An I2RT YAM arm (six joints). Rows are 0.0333 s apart.
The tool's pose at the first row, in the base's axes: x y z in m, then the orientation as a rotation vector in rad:
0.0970 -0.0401 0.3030 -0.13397 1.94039 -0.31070
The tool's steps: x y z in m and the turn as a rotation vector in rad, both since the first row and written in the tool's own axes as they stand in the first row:
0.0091 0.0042 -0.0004 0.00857 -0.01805 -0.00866
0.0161 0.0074 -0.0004 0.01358 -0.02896 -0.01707
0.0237 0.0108 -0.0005 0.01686 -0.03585 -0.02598
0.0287 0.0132 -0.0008 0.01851 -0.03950 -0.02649
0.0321 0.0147 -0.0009 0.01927 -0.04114 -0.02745
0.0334 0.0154 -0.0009 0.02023 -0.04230 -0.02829
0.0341 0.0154 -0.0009 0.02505 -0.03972 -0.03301
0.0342 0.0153 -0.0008 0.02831 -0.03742 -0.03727
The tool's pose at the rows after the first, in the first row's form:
0.0934 -0.0382 0.2938 -0.13915 1.92085 -0.32249
0.0909 -0.0368 0.2867 -0.14545 1.90899 -0.33150
0.0881 -0.0353 0.2790 -0.15283 1.90137 -0.33964
0.0860 -0.0342 0.2740 -0.15271 1.89744 -0.34109
0.0847 -0.0335 0.2706 -0.15335 1.89566 -0.34224
0.0842 -0.0332 0.2692 -0.15368 1.89431 -0.34357
0.0840 -0.0333 0.2686 -0.15478 1.89585 -0.35162
0.0840 -0.0335 0.2685 -0.15649 1.89740 -0.35784

